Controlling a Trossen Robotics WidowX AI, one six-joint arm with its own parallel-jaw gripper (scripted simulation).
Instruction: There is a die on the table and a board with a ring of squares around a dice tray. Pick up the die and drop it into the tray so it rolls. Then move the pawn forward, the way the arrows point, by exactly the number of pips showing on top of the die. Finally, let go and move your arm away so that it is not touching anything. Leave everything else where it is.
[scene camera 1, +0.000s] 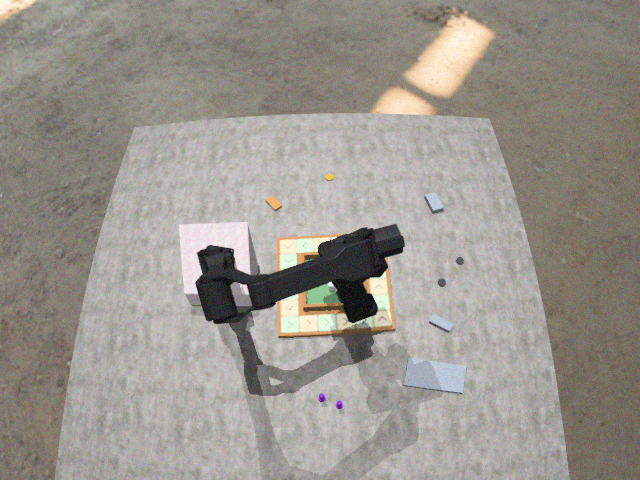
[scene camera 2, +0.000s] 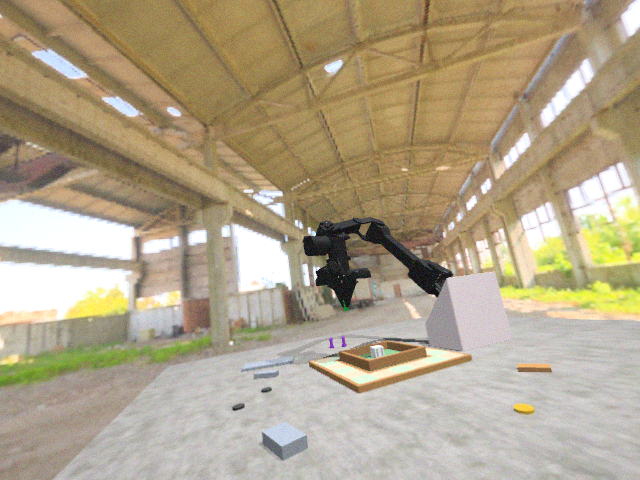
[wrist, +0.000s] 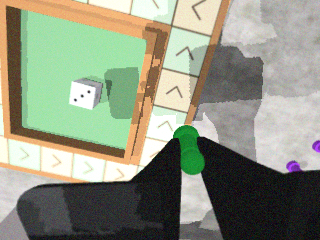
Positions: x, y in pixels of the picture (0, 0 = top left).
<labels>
my gripper: scene camera 1 345, 297; scene camera 2; wrist
same spot on my gripper: (wrist: 153, 196) = (scene camera 2: 338, 284)
</labels>
